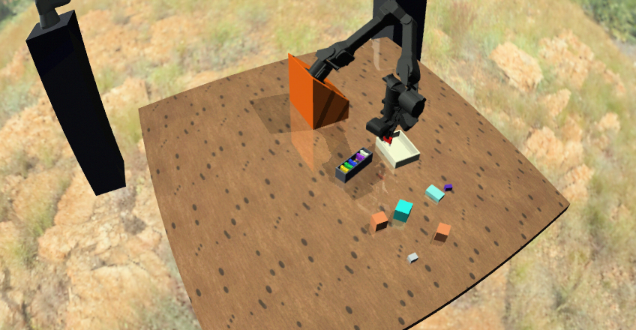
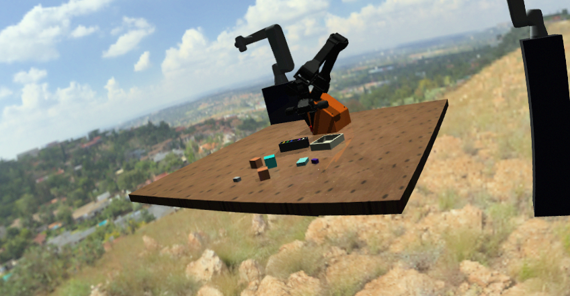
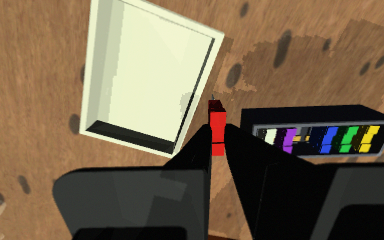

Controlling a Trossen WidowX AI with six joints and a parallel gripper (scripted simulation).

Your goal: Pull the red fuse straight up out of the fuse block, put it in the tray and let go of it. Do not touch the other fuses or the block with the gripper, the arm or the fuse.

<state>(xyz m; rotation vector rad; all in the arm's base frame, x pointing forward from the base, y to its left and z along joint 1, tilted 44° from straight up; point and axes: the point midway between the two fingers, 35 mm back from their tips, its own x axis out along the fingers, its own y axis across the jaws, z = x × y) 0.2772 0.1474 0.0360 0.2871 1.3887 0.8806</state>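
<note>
Now: gripper tip 90 mm above the cream tray, 60 mm to the right of it and 10 mm past it. Round my gripper tip: blue fuse 130 mm to the right, 70 mm below; then red fuse 10 mm below; then purple fuse 90 mm to the right, 70 mm below, 10 mm behind.
</note>
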